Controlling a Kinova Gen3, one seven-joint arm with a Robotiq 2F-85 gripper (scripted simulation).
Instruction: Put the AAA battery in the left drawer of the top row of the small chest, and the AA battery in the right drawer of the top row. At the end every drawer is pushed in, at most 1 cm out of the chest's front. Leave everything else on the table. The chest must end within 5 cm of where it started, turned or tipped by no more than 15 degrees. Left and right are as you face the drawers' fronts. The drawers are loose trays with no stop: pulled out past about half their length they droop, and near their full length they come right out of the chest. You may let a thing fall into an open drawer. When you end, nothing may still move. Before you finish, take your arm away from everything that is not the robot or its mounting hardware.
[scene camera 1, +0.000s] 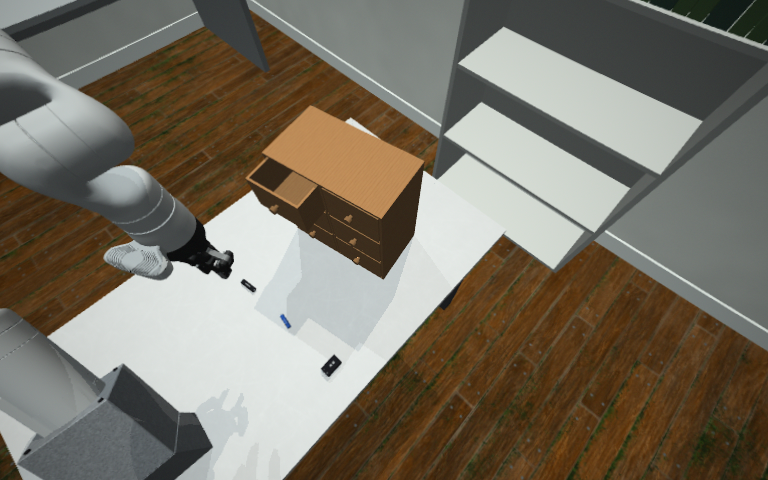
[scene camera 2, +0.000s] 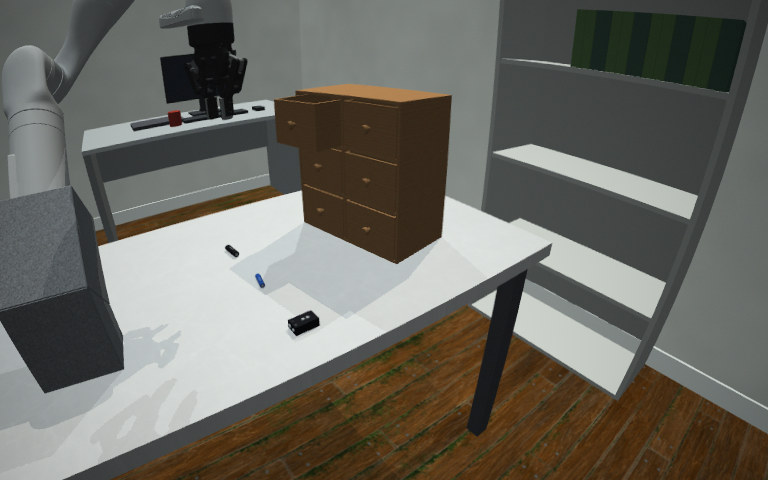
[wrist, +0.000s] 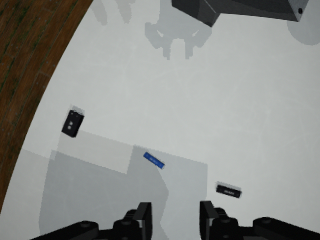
Labels:
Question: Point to my gripper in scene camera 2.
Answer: At 220, 119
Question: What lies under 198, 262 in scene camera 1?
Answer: My gripper.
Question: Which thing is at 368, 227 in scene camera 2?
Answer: A drawer.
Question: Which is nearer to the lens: the small wooden chest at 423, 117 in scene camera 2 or the drawer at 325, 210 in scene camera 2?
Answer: The small wooden chest.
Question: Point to a small wooden chest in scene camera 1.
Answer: At 373, 175

